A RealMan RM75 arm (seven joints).
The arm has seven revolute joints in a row. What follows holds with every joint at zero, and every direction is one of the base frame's. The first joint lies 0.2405 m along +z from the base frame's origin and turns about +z. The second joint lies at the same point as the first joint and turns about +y. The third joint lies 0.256 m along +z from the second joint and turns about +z. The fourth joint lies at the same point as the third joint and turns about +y. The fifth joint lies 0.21 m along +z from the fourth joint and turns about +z. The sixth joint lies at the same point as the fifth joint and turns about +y. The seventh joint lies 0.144 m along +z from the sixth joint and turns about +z. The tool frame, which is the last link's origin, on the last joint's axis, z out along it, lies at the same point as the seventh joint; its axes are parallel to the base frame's.
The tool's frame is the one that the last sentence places.
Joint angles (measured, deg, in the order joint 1, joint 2, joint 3, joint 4, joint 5, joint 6, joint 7), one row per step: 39.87 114.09 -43.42 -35.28 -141.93 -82.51 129.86; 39.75 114.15 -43.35 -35.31 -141.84 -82.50 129.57; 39.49 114.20 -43.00 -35.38 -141.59 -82.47 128.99; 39.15 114.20 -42.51 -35.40 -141.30 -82.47 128.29; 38.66 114.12 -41.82 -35.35 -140.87 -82.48 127.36; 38.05 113.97 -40.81 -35.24 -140.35 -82.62 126.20; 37.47 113.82 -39.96 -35.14 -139.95 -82.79 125.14
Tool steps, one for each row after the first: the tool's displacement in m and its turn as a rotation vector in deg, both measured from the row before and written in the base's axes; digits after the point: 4 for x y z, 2 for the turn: 0.0003 -0.0005 -0.0003 0.05 0.11 0.16; 0.0009 -0.0006 0.0004 0.35 0.33 0.22; 0.0015 -0.0009 0.0008 0.44 0.42 0.18; 0.0026 -0.0014 0.0015 0.63 0.57 0.14; 0.0033 -0.0019 0.0023 0.80 0.81 0.09; 0.0033 -0.0021 0.0021 0.64 0.62 0.09
